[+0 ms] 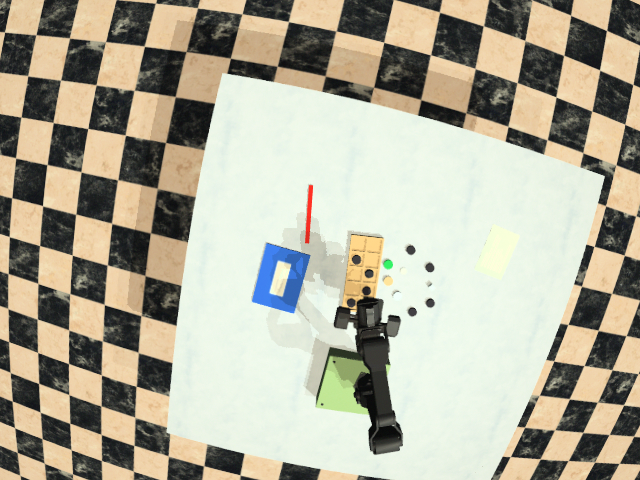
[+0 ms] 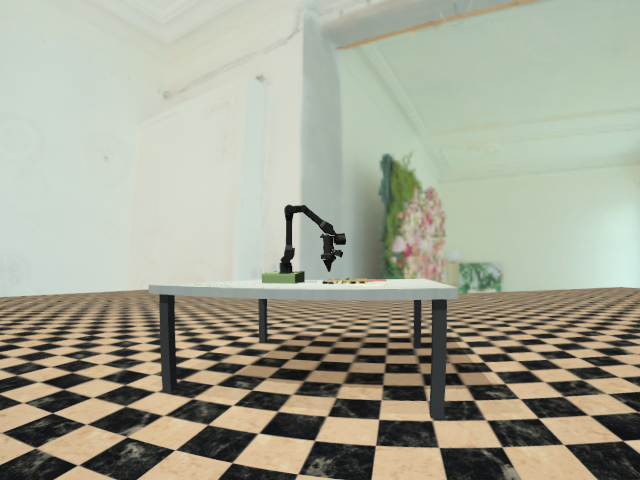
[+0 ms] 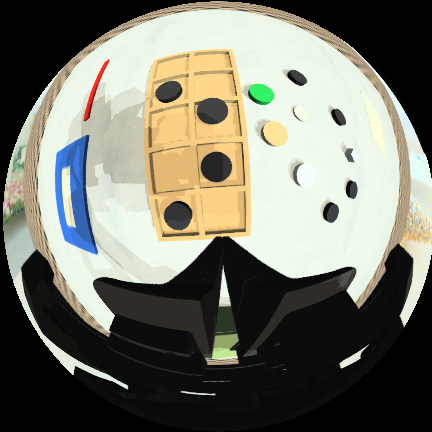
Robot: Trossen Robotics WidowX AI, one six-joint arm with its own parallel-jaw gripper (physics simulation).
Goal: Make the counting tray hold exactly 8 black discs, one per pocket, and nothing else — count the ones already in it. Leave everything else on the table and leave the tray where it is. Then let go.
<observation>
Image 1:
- my gripper: 365,311
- tan counting tray: 369,248
</observation>
